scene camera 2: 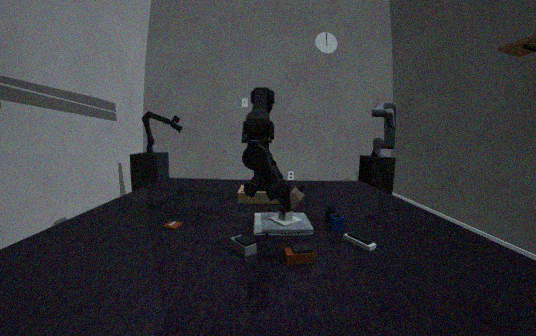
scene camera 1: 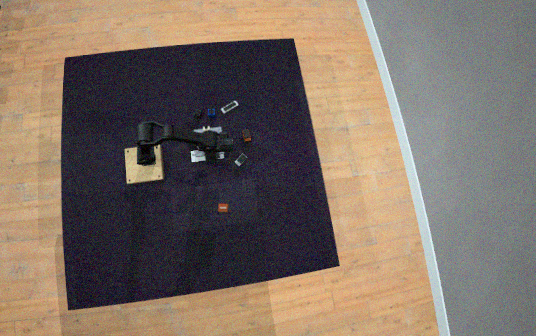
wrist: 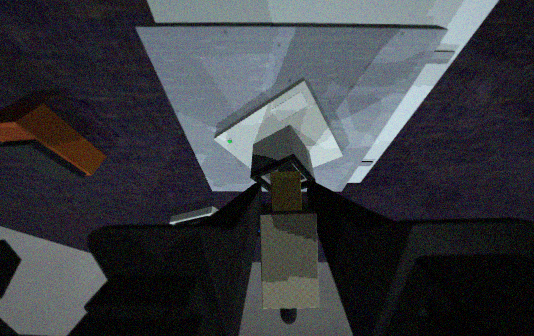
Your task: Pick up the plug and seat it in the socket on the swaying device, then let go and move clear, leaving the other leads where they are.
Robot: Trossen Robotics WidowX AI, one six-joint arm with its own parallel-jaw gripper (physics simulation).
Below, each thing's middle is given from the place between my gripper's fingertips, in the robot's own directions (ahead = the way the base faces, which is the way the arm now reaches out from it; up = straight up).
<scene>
Right now the plug (wrist: 288,227) is 10 mm to the left of my hand and 30 mm above it.
</scene>
